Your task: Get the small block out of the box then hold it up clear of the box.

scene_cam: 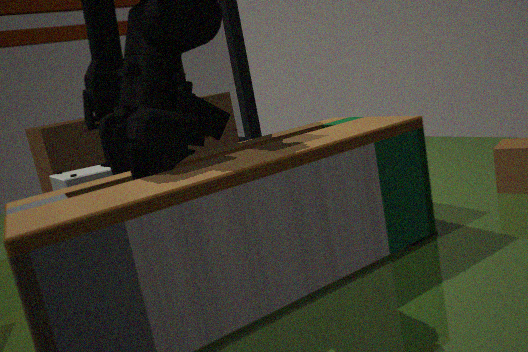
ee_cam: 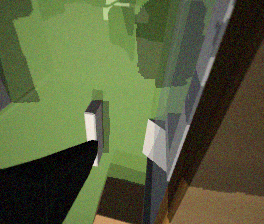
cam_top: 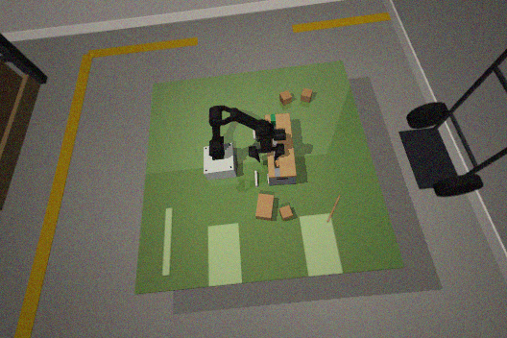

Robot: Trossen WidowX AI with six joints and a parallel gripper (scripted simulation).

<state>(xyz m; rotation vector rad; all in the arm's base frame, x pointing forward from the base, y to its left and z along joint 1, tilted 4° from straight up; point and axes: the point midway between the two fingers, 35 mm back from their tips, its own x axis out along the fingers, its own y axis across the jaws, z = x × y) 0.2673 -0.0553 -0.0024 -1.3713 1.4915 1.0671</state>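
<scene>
Now: gripper tip 5 cm short of the small tan block and 2 cm to the left of it. From my gripper tip the other things lie so: long box (4 cm ahead, 8 cm to the left, 2 cm below); then thin stick (32 cm ahead, 27 cm to the right, 8 cm below).
</scene>
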